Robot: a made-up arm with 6 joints. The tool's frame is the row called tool. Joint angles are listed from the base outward. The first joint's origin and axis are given. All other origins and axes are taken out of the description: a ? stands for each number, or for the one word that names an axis. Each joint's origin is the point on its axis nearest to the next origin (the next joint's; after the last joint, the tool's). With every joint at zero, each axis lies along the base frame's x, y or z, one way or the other. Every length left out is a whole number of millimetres.
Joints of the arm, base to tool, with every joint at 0 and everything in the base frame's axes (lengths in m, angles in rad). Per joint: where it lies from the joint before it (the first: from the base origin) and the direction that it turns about. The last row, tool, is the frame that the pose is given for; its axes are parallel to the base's.
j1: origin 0 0.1 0.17 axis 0 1 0
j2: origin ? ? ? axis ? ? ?
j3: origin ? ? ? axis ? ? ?
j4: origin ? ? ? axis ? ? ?
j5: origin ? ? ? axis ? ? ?
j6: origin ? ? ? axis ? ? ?
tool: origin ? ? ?
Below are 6 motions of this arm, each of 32 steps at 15 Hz.
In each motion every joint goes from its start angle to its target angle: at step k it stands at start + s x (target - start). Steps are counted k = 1, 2, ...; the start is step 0. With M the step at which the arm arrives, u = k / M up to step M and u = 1 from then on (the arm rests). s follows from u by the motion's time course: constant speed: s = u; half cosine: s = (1 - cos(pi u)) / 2; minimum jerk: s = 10 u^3 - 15 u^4 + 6 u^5.
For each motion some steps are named. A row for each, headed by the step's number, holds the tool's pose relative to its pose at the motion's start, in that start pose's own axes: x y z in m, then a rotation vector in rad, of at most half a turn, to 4 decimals.
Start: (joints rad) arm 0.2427 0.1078 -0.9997 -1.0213 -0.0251 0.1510
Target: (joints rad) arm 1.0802 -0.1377 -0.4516 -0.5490 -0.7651 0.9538
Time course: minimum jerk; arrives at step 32
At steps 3, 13, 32:
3: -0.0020 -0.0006 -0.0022 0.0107 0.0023 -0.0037
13: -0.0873 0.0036 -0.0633 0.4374 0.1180 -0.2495
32: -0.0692 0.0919 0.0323 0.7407 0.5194 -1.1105

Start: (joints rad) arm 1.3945 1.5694 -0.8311 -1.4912 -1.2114 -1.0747
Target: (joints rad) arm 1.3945 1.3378 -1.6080 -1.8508 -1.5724 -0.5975
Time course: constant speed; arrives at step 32
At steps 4, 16, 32:
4: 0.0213 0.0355 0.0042 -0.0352 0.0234 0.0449
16: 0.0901 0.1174 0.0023 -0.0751 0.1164 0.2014
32: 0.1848 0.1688 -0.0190 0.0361 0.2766 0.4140

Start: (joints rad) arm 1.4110 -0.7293 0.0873 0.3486 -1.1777 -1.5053
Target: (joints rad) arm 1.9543 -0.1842 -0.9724 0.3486 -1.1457 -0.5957
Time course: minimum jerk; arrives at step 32
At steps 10, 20, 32:
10: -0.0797 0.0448 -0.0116 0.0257 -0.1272 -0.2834
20: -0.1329 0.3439 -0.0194 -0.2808 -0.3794 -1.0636
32: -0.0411 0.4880 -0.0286 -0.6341 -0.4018 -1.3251

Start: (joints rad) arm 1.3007 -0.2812 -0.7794 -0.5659 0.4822 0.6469
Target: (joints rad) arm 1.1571 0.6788 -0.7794 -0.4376 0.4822 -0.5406
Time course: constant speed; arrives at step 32
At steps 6, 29, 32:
6: 0.0782 0.0163 -0.0591 0.0653 0.0732 -0.0111
29: 0.4787 0.0797 -0.1835 0.2447 0.3298 0.1097
32: 0.5379 0.0910 -0.1834 0.2527 0.3607 0.1391

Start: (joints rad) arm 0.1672 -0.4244 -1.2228 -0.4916 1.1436 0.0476
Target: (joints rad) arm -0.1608 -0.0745 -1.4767 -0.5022 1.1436 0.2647
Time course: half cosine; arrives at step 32
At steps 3, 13, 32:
3: -0.0026 0.0004 0.0001 -0.0044 -0.0069 -0.0092
13: -0.0440 0.0066 0.0030 -0.0877 -0.1082 -0.1487
32: -0.1288 0.0185 0.0154 -0.3254 -0.2702 -0.3898

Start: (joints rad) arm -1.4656 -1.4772 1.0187 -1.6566 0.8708 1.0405
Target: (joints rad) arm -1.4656 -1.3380 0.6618 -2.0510 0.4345 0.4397
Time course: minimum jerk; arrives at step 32
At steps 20, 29, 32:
20: 0.2259 0.0948 -0.1211 0.3278 0.1153 -0.2864
29: 0.3117 0.1089 -0.1488 0.5025 0.1546 -0.3550
32: 0.3140 0.1091 -0.1495 0.5074 0.1556 -0.3565

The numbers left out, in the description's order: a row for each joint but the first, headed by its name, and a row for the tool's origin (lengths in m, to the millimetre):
j2: xyz -0.08 0 0.15, axis 0 0 1
j3: xyz -0.2 -0.07 0, axis 1 0 0
j4: xyz 0 -0.39 0, axis 0 1 0
j5: xyz 0.17 0 -0.04, axis -1 0 0
j6: xyz 0 0.08 -0.35, axis 0 -1 0
tool: xyz -0.11 0 0.33

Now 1 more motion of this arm.
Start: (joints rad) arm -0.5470 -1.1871 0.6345 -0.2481 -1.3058 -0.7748
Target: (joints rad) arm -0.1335 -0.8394 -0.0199 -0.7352 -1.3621 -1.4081
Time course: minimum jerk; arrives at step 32
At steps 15, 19, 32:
15: 0.2352 0.1800 -0.0088 -0.3254 0.5001 -0.2137
19: 0.3771 0.2303 -0.0770 -0.4582 0.7975 -0.3358
32: 0.5545 0.2329 -0.2392 -0.5988 1.2577 -0.5137

